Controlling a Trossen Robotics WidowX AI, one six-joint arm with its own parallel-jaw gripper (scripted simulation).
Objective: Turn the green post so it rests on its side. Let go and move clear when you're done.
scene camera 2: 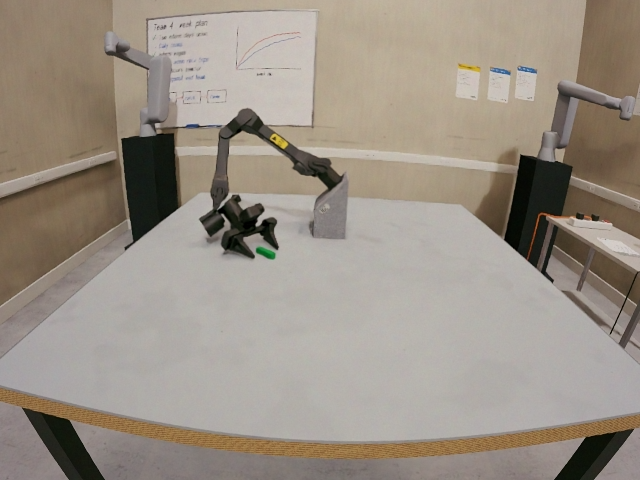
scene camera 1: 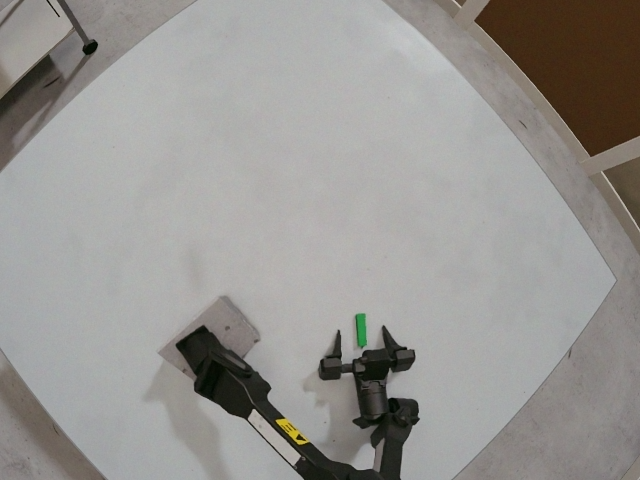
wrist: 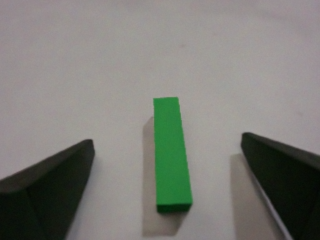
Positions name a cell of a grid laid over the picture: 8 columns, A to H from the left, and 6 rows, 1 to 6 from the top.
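You can see the gripper (scene camera 1: E5), and it's the same gripper (scene camera 2: D4) from the other scene camera, and the gripper (wrist: E4) again from the wrist. There's a green post (wrist: E5) as well.
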